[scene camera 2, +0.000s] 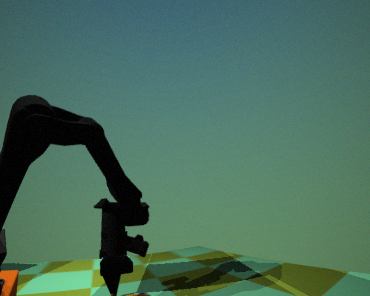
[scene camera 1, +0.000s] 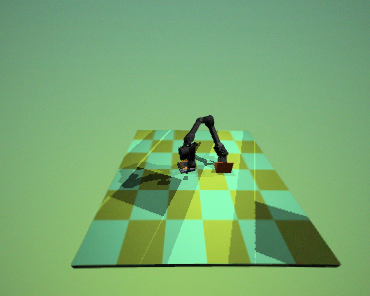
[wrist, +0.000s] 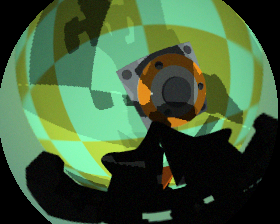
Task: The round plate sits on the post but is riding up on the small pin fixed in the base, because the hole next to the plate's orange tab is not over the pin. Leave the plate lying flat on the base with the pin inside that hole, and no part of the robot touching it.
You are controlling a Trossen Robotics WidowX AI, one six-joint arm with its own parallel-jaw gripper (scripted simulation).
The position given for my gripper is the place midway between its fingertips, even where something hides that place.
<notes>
My gripper (wrist: 154, 124) is shut, holding nothing. I also see a grey square base (wrist: 129, 75).
</notes>
